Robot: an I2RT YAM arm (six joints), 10 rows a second.
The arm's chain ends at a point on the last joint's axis. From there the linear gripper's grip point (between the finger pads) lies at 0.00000 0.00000 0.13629 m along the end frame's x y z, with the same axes.
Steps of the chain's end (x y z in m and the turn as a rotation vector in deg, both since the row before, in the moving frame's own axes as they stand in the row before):
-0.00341, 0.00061, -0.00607, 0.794, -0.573, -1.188
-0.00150, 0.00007, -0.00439, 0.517, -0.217, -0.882
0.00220, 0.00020, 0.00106, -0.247, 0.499, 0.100
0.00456, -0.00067, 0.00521, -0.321, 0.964, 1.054
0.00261, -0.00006, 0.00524, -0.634, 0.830, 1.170
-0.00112, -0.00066, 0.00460, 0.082, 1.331, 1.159
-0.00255, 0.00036, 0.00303, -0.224, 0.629, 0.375
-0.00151, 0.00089, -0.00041, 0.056, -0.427, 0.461
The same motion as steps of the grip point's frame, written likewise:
-0.00479, -0.00126, -0.00609, 0.794, -0.573, -1.188
-0.00203, -0.00116, -0.00440, 0.517, -0.217, -0.882
0.00339, 0.00079, 0.00105, -0.247, 0.499, 0.100
0.00685, 0.00011, 0.00519, -0.321, 0.964, 1.054
0.00457, 0.00147, 0.00522, -0.634, 0.830, 1.170
0.00205, -0.00082, 0.00456, 0.082, 1.331, 1.159
-0.00106, 0.00090, 0.00302, -0.224, 0.629, 0.375
-0.00253, 0.00075, -0.00041, 0.056, -0.427, 0.461

